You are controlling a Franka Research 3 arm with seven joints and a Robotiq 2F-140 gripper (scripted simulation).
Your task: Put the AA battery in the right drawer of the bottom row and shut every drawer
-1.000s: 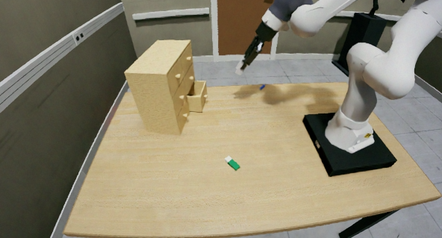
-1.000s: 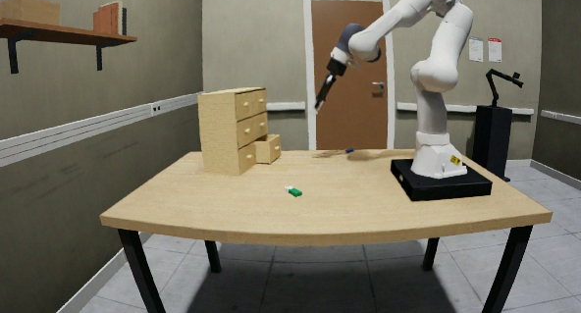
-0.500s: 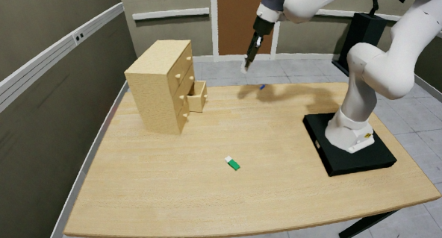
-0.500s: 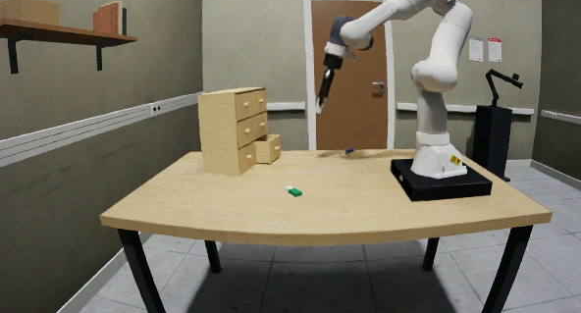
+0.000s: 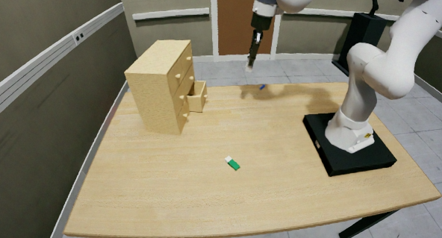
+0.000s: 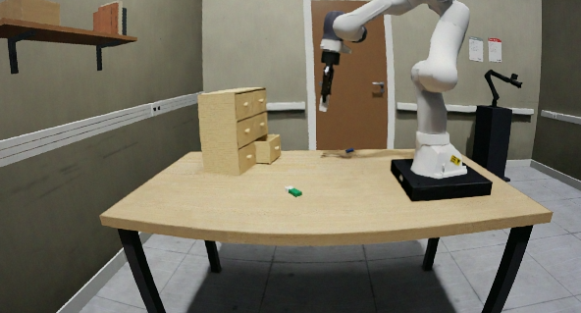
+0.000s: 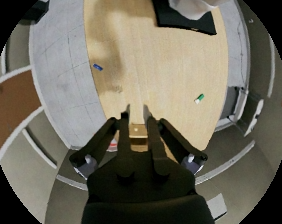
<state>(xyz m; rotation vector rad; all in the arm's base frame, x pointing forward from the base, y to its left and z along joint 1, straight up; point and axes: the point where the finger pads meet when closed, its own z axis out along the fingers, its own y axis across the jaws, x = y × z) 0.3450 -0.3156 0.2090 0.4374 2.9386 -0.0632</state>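
The AA battery lies 140 mm behind my hand, 150 mm to the right of it and 250 mm below it. Round my hand: green object: 140 mm ahead, 320 mm to the left, 250 mm below.
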